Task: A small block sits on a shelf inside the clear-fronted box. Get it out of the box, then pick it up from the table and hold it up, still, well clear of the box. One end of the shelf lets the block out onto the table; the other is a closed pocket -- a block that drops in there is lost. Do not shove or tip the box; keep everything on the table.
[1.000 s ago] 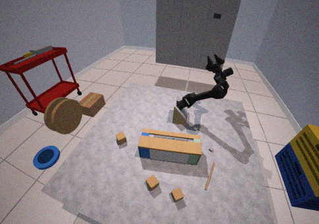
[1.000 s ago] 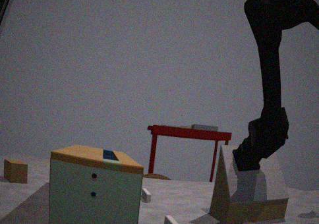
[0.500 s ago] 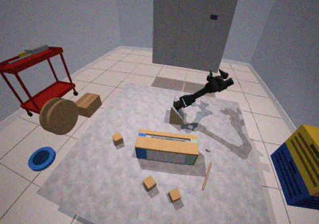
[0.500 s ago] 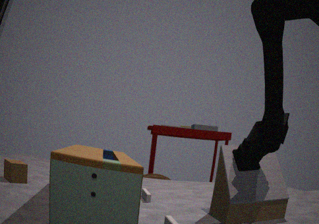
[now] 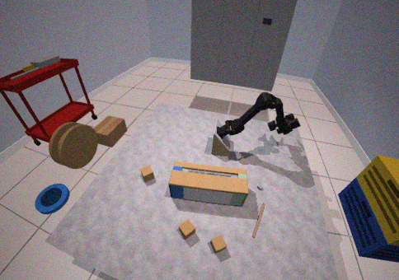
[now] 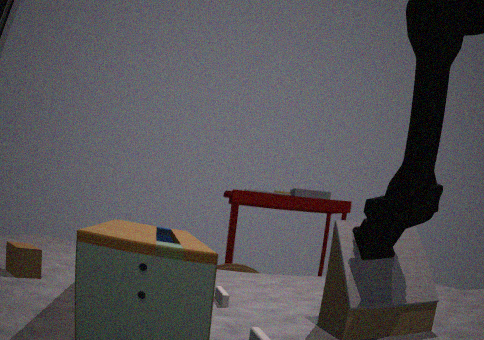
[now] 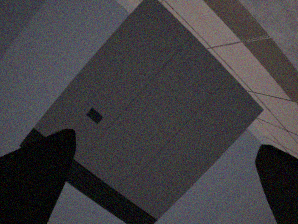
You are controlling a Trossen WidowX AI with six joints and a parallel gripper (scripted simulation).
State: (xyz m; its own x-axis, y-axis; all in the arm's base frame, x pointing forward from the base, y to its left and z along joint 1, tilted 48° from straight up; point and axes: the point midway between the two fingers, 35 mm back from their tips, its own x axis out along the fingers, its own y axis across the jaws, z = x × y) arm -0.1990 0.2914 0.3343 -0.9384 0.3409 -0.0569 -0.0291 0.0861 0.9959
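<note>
Right now the box is 53 cm ahead of my gripper tip, 49 cm to the right of it and 9 cm below it. Round my gripper tip: thin stick: 70 cm ahead, 22 cm to the right, 15 cm below.
</note>
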